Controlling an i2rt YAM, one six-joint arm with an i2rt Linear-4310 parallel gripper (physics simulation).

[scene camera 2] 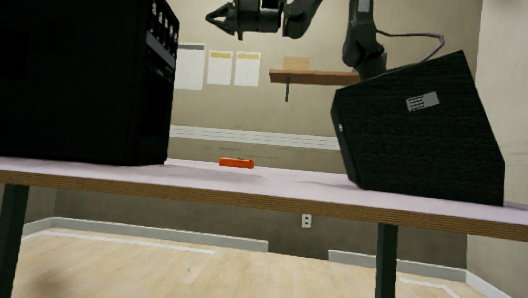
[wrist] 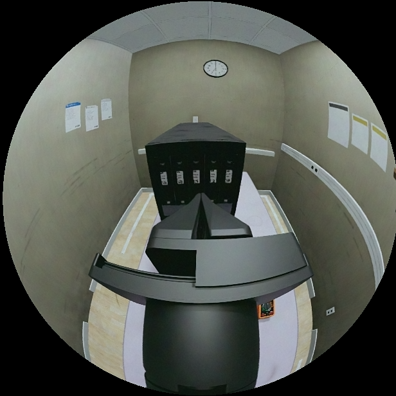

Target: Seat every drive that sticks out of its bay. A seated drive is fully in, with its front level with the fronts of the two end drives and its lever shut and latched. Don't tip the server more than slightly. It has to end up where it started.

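Frame: origin at the arm's base, x ahead, y left, z up, level; metres.
Seen in the pictures: gripper, between the fingertips: (scene camera 2: 205,17); arm's base, origin of its link: (scene camera 2: 377,89).
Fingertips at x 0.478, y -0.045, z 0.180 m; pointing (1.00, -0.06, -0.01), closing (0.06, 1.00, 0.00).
Observation:
Offsets run from my fingertips to a thing's middle. "spot": to the spot under its first point. Level surfaces: height alone.
The black server (scene camera 2: 75,90) (wrist: 195,134) stands upright on the table at the left in the scene view and ahead in the wrist view. Its row of drives (wrist: 196,176) faces the gripper. Their fronts look about level with one another in the wrist view, with levers that look shut, but small offsets and latches are too fine to tell. In the scene view the drive fronts @[spot: dx +0.109, dy +0.009, dz -0.039 m] (scene camera 2: 164,25) show edge-on at the server's upper right. My gripper (scene camera 2: 208,18) (wrist: 200,198) is shut and empty, apart from the server, in front of the drives' lower part in the wrist view.
A black box (scene camera 2: 415,130) with a sloped front stands at the right of the table @[dz -0.429 m] (scene camera 2: 280,182), by the arm's base. An orange multimeter @[dx -0.095, dy -0.227, dz -0.412 m] (scene camera 2: 236,163) (wrist: 266,309) lies on the table between server and box. A shelf (scene camera 2: 315,77) is on the wall behind.

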